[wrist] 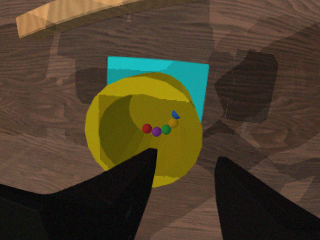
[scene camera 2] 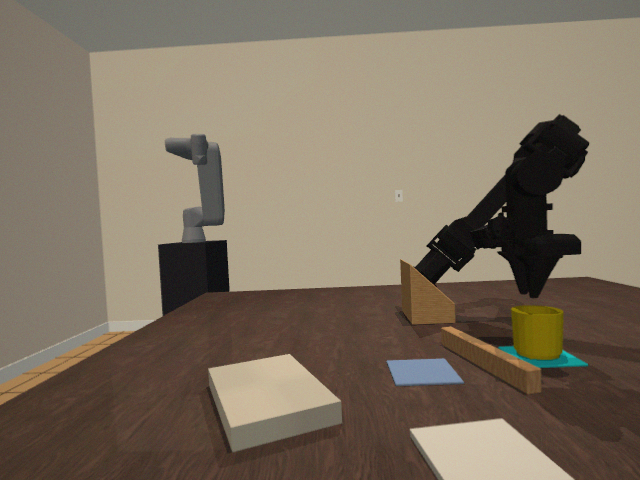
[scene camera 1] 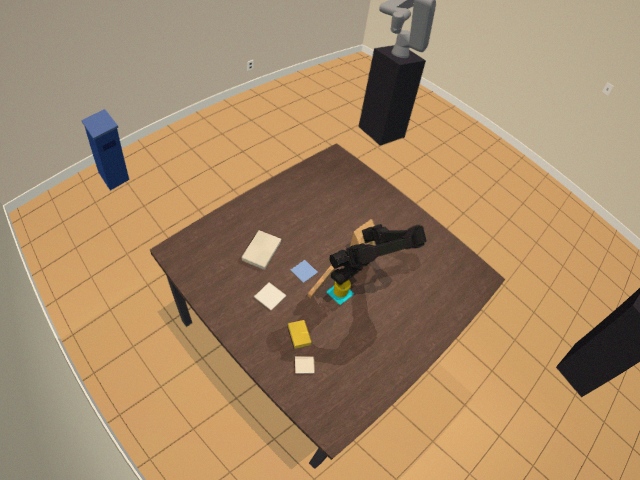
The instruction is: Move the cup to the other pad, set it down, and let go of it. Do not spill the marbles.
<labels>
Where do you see a cream block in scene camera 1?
260,251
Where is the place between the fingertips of the gripper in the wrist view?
186,161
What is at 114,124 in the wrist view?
A yellow cup.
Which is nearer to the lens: the yellow cup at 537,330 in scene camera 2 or the cream block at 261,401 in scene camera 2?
The cream block.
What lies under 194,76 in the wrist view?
A cyan pad.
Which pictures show the cream block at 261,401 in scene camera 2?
Scene camera 2 and scene camera 1 only.
</labels>
